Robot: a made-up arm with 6 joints.
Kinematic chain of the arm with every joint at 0, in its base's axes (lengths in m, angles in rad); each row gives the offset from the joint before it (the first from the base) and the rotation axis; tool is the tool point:
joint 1: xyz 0 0 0.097 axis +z
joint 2: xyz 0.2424 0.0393 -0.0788 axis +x
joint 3: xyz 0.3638 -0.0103 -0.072 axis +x
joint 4: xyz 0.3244 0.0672 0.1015 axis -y
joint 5: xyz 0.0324 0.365 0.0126 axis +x
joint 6: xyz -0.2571 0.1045 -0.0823 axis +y
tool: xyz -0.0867 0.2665 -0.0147
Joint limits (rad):
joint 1: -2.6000..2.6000
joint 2: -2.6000..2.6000
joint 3: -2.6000..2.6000
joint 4: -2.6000..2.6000
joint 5: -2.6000..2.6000
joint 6: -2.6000..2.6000
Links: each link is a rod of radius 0.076 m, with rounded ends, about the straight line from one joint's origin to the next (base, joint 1, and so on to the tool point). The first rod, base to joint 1, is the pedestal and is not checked.
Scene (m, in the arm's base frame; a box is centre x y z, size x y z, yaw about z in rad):
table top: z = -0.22
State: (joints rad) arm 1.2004 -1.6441 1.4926 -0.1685 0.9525 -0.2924
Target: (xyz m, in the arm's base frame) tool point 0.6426 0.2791 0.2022
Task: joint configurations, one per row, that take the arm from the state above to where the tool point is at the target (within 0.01 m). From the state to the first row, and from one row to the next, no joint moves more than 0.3 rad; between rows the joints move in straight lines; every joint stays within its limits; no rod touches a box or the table.
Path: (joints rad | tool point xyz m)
1: 1.1903 -1.3678 1.7237 -0.0464 1.2134 -0.2329 | -0.1749 0.7593 0.6551
2: 1.1803 -1.0916 1.9549 0.0757 1.4743 -0.1734 | 0.2209 0.5534 0.7257
3: 1.1702 -0.8153 2.1860 0.1978 1.7352 -0.1140 | 0.5329 0.3712 0.5289
4: 1.1601 -0.5391 2.4171 0.3200 1.9961 -0.0545 | 0.6426 0.2791 0.2022

